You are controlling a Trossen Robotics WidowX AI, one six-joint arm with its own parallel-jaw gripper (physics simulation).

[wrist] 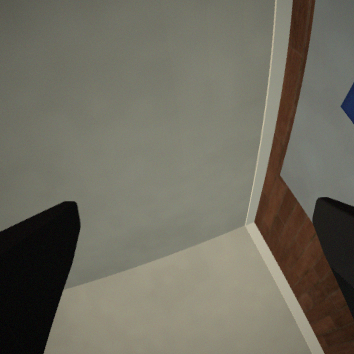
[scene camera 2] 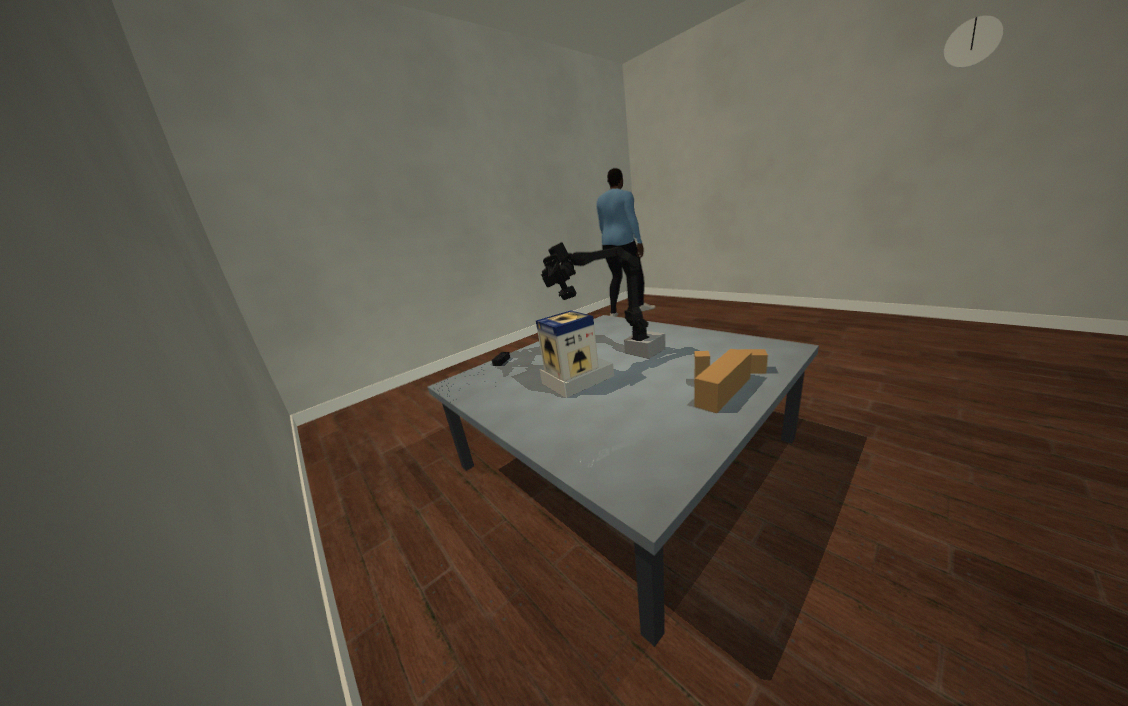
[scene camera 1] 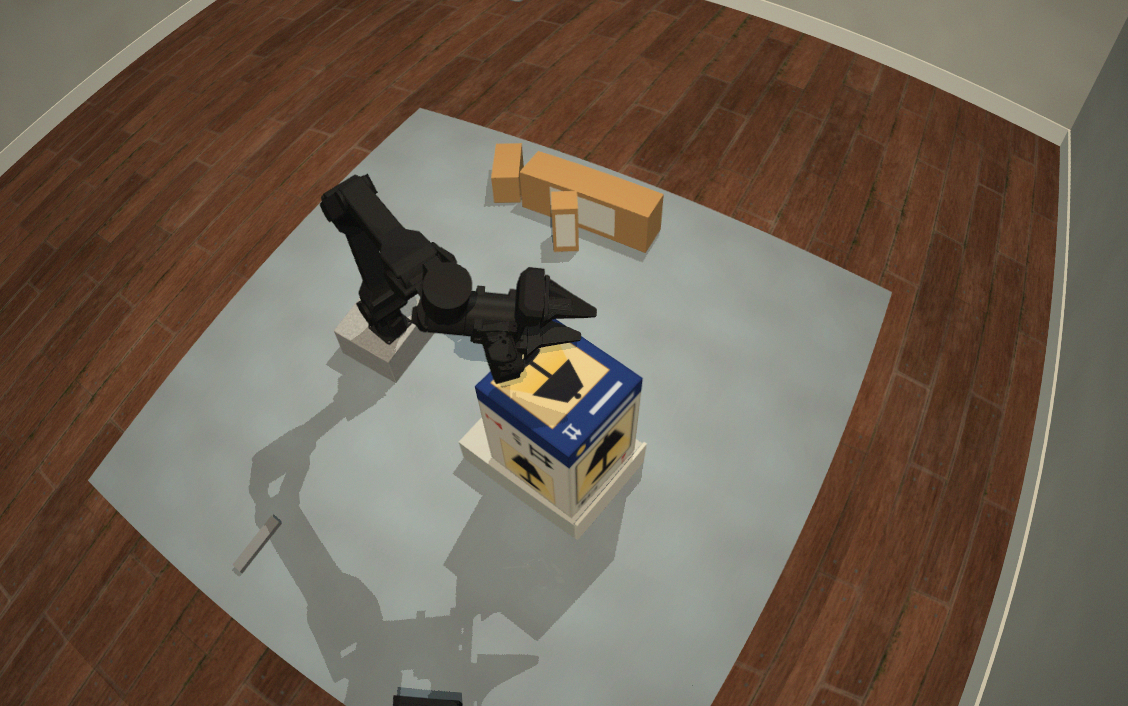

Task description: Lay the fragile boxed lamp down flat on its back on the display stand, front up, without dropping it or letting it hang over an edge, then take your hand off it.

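Places are measured from the arm's base along level axes (x up, y left, z back), in metres.
Pixels of known places: gripper, fingertip midpoint: [wrist: 200, 213] [scene camera 2: 554, 286] [scene camera 1: 588, 325]; arm's base, origin of the base link: [scene camera 2: 640, 338] [scene camera 1: 390, 325].
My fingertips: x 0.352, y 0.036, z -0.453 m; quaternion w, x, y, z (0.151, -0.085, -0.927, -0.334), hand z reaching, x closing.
Observation:
Ahead of a thing's pixels: the offset from my fingertips to its middle. "pt": to the spot under its first point. Level surfaces: height alone.
The boxed lamp @[dx -0.254, dy -0.025, dz +0.034 m] [scene camera 1: 559, 391] [scene camera 2: 568, 349] rests on the pale display stand [scene camera 1: 576, 529] [scene camera 2: 586, 382]. Its blue-bordered face with a large lamp picture points up; the lamps pictured on the two visible sides look upright. The box looks level, and rim of the stand shows around its visible lower edges. A blue corner of the box @[pt dx -0.140, dy +0.048, dz -0.047 m] [wrist: 349, 105] shows at the right edge of the wrist view. My gripper [scene camera 1: 587, 324] [scene camera 2: 559, 270] [wrist: 200, 213] is open and empty, above the box with a gap in scene camera 2, its fingers pointing sideways. The box's far sides are hidden.
A long orange box @[dx -0.375, dy +0.472, dz +0.377 m] [scene camera 1: 590, 199] [scene camera 2: 722, 382] and two small orange boxes @[dx -0.390, dy +0.439, dz +0.590 m] [scene camera 1: 506, 174] @[dx -0.365, dy +0.379, dz +0.370 m] [scene camera 1: 564, 220] stand on the grey table @[dx -0.430 m] [scene camera 1: 732, 349] [scene camera 2: 615, 449]. A thin grey bar @[dx -0.424, dy -0.528, dz +0.354 m] [scene camera 1: 256, 545] and a dark object @[dx -0.412, dy -0.524, dz -0.099 m] [scene camera 1: 426, 699] [scene camera 2: 500, 358] are also there. A person [scene camera 2: 616, 216] stands behind the table.

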